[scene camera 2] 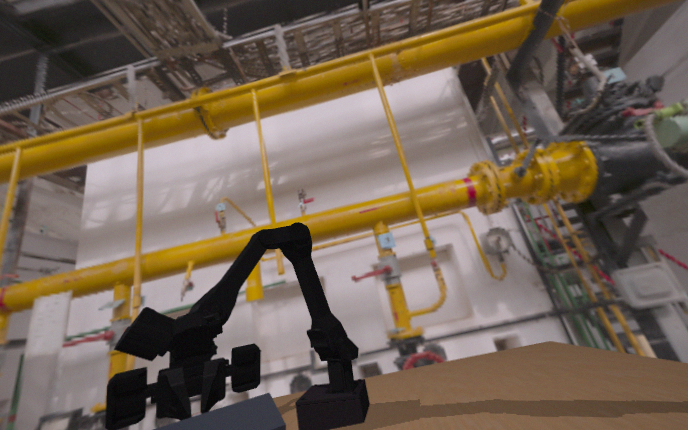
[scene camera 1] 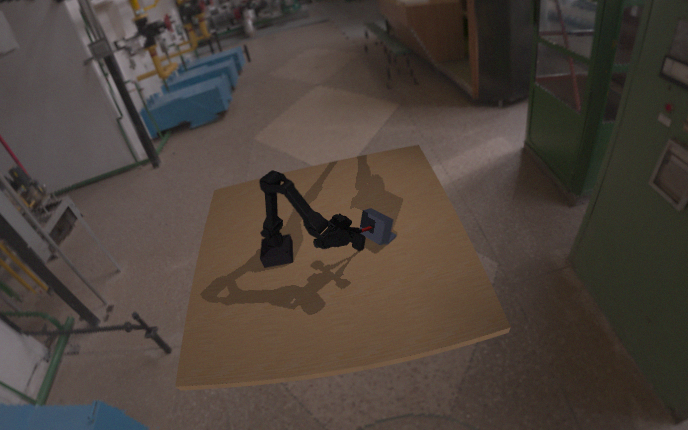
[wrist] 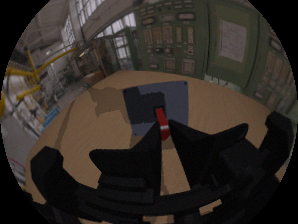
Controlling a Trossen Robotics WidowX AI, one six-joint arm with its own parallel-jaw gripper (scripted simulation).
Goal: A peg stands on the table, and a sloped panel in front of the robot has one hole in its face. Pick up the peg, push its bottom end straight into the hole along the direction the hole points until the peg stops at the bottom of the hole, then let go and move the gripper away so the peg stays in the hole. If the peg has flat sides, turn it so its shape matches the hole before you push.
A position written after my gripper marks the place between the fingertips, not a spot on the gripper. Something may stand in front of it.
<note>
My gripper (wrist: 163, 123) carries a red peg. Further things: a grey-blue sloped panel (scene camera 1: 381, 234).
The grey-blue sloped panel also shows in the wrist view (wrist: 140, 100).
</note>
